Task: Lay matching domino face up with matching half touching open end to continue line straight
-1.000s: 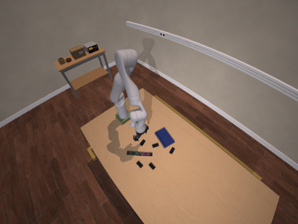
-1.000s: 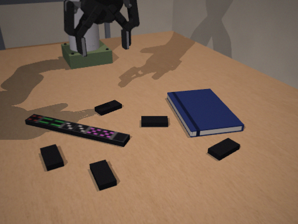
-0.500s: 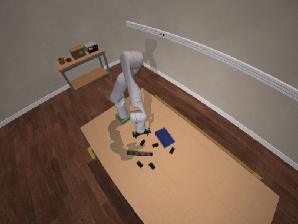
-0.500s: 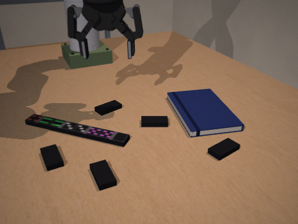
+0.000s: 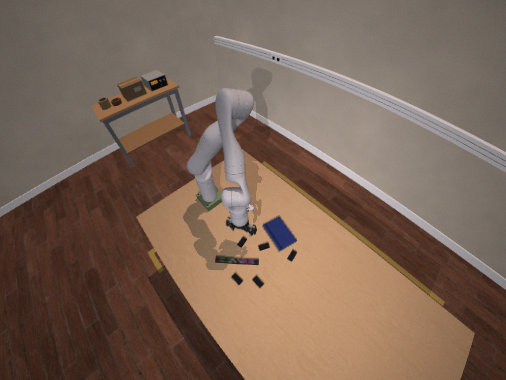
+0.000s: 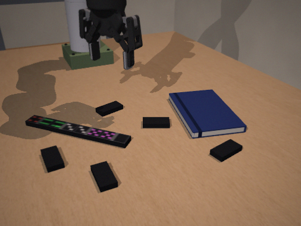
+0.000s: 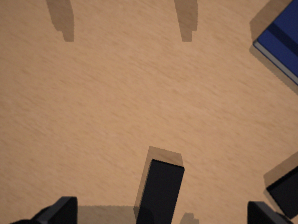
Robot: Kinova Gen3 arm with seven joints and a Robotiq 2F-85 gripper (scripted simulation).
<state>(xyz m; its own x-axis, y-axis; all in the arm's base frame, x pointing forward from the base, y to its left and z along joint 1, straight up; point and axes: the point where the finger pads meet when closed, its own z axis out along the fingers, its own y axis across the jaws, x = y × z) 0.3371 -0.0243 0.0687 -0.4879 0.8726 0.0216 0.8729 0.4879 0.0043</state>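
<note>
Now: the purple domino 11 cm below my hand, 1 cm to the right of it and 1 cm ahead of it. The rest, counted from my hand: blue book 17 cm to the left, 11 cm ahead, 10 cm below.
</note>
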